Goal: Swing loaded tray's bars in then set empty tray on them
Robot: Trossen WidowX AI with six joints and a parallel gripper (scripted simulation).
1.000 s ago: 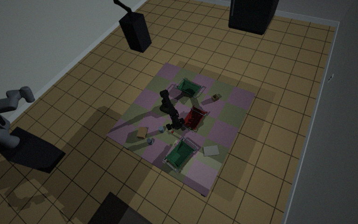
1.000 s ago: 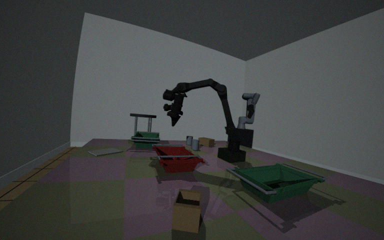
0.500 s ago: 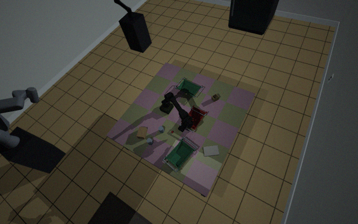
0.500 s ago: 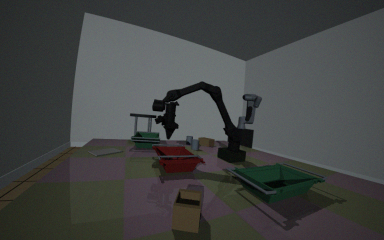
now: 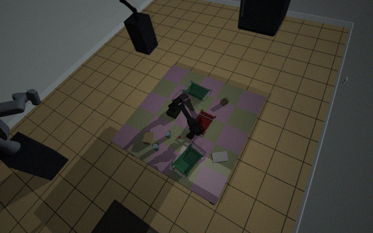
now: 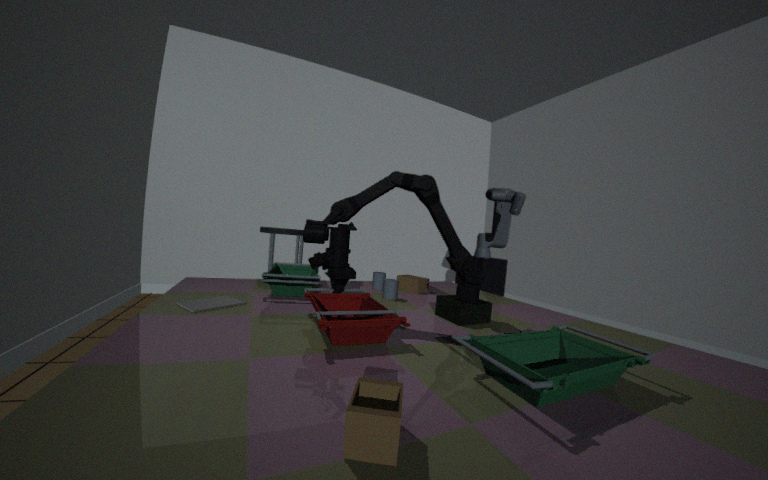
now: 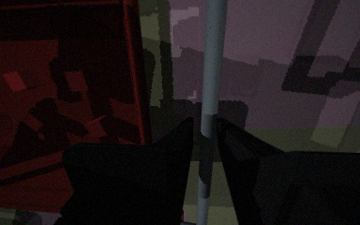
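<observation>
Right now my gripper tip is 230 mm past the green tray, 520 mm to the right of it and 10 mm below it. Round my gripper tip: tan open box 120 mm ahead, 520 mm to the left, 20 mm below.
</observation>
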